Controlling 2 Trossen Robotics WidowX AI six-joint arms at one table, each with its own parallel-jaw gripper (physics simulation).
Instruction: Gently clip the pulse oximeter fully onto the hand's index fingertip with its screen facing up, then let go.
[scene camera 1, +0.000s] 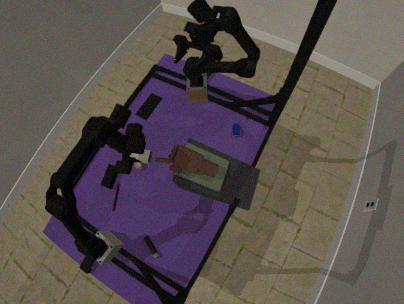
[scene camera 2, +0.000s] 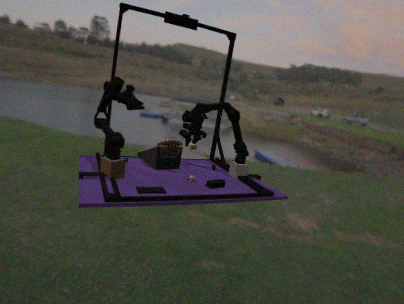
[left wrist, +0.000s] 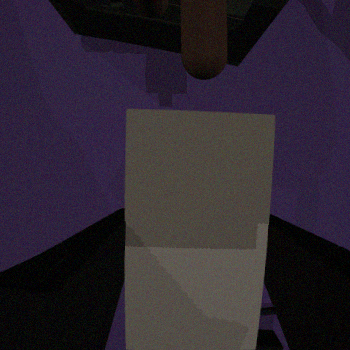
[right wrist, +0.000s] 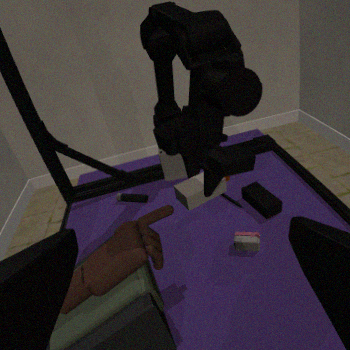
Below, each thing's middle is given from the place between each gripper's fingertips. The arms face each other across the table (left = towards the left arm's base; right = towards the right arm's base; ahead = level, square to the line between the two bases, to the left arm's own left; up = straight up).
Now: the dark grey plate (scene camera 1: 240, 181) 37 cm below my right hand, 23 cm behind it and 21 cm to the left of it.
Now: the dark grey plate 280 mm behind my left hand, 90 mm to the right of it and 160 mm below it.
